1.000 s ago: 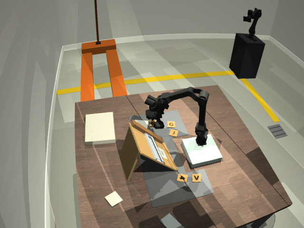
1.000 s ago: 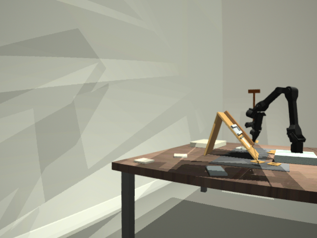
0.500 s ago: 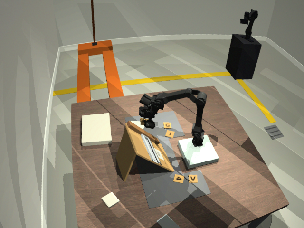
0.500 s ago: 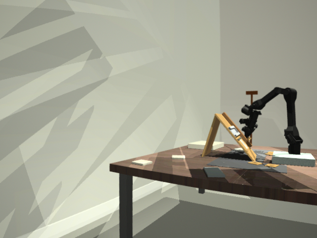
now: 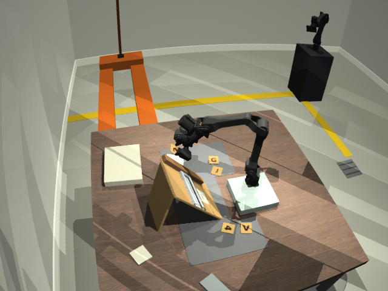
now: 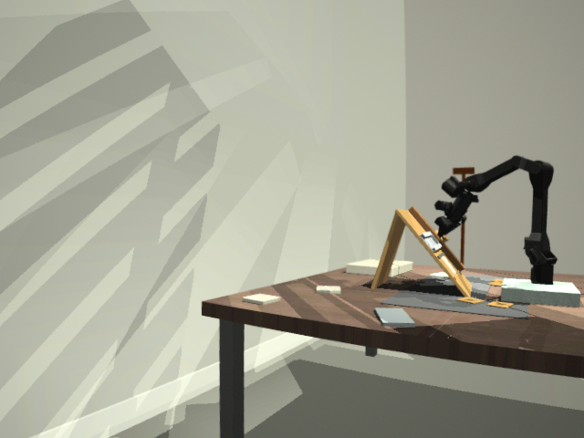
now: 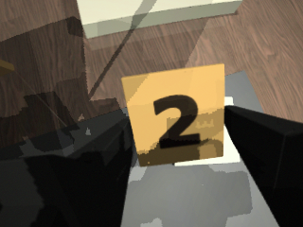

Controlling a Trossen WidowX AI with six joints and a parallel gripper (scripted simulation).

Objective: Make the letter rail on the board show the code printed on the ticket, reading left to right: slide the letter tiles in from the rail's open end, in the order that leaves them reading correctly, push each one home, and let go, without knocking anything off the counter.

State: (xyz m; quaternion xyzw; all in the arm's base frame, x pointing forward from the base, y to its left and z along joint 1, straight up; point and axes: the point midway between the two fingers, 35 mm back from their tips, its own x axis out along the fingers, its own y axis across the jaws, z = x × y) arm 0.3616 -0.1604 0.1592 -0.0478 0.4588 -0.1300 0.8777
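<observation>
The white ticket lies 90 mm behind my gripper tip, 250 mm to the left of it and 80 mm below it. Also, from my gripper tip: white card 10 mm behind, 90 mm to the right, 170 mm below; cream box 290 mm ahead, 90 mm to the right, 150 mm below; grey mat 180 mm behind, 200 mm to the left, 170 mm below.
</observation>
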